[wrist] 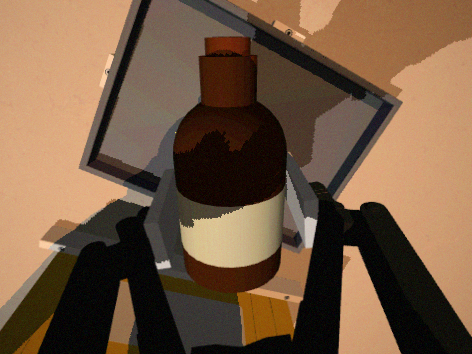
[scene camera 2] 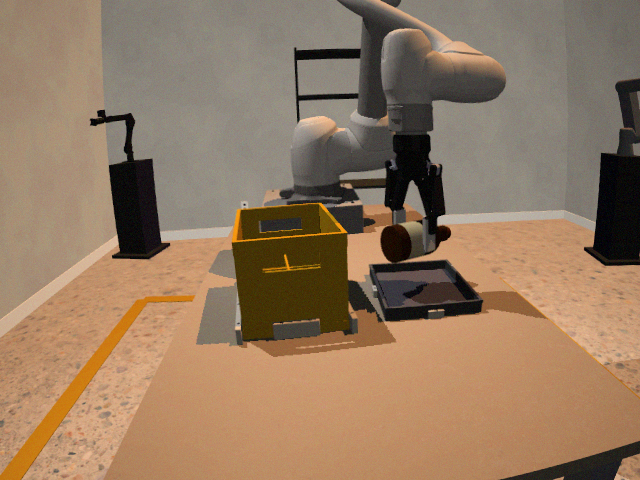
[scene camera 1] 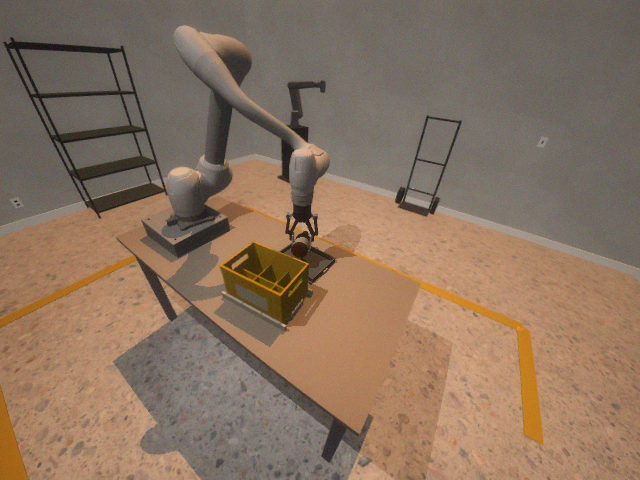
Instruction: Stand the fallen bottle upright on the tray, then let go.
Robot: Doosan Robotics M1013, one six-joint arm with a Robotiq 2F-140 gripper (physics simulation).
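Pixels of known places: gripper, fingertip midpoint: (wrist: 229,179) (scene camera 2: 414,246); arm's base at its link origin: (scene camera 2: 318,197) (scene camera 1: 192,217).
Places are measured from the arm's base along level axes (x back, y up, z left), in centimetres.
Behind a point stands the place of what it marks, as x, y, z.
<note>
A brown bottle (scene camera 1: 300,245) @(-62.7, 4.9, 25.0) (scene camera 2: 409,241) @(-64.1, 2.7, 28.0) (wrist: 230,165) @(-56.8, 5.3, 31.7) with a cream label lies on its side in the air, above the dark square tray (scene camera 1: 328,272) @(-72.3, -9.1, 33.3) (scene camera 2: 413,312) @(-72.1, -8.5, 28.7) (wrist: 369,145) @(-70.3, -7.2, 37.5). My gripper (scene camera 1: 301,237) @(-58.8, 0.1, 29.2) (scene camera 2: 414,232) @(-58.8, 0.1, 29.2) (wrist: 229,179) @(-58.8, 0.1, 29.2) points down and is shut on the bottle, one finger pad on each side at the label. In the scene camera 2 view the bottle's base faces the camera and its neck points back right. A gap shows between the bottle and the tray.
A yellow divided crate (scene camera 1: 252,290) @(-70.2, 3.1, -4.1) (scene camera 2: 292,289) @(-79.2, -1.2, 8.3) stands beside the tray on the table (scene camera 1: 361,330) @(-103.0, -9.7, 20.5) (scene camera 2: 361,413) @(-100.7, -9.8, 21.2), held by grey rails. The arm's base block stands at the back of the table. A shelf rack and a hand truck stand by the walls.
</note>
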